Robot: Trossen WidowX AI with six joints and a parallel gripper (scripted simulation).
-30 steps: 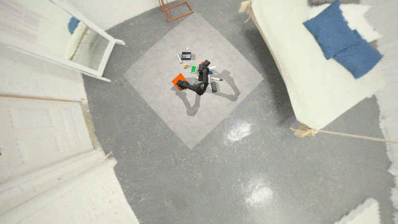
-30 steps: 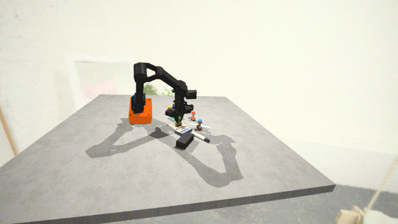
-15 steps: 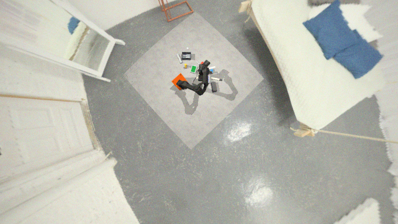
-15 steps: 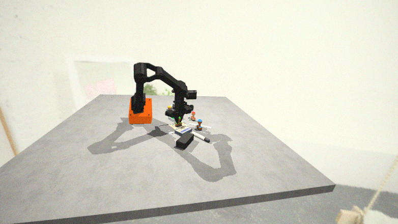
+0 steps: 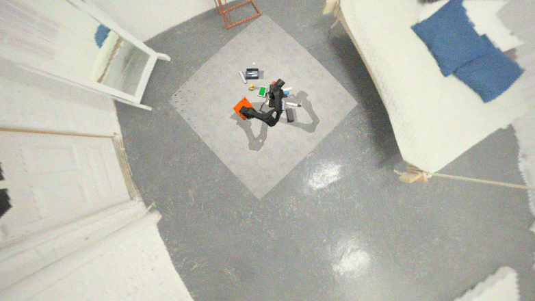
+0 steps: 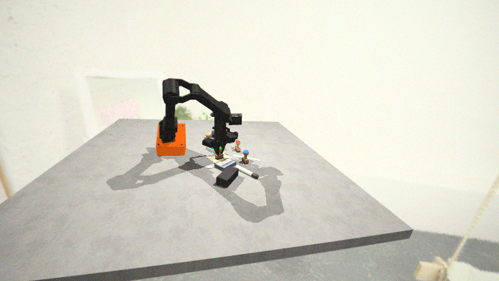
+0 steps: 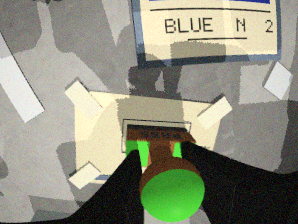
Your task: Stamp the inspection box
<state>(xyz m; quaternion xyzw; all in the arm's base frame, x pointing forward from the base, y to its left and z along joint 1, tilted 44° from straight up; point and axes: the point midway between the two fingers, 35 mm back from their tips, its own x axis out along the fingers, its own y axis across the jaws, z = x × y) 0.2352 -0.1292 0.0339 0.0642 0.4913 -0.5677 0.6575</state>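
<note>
Now: gripper tip 3 cm above the cream card and 1 cm to the right of it. Also, from my gripper tip: blue-labelled pad box: 9 cm to the right, 1 cm below, 1 cm ahead; blue-knobbed stamp: 12 cm ahead, 7 cm to the right; green ink pad: 12 cm to the left, 2 cm below, 1 cm ahead.
</note>
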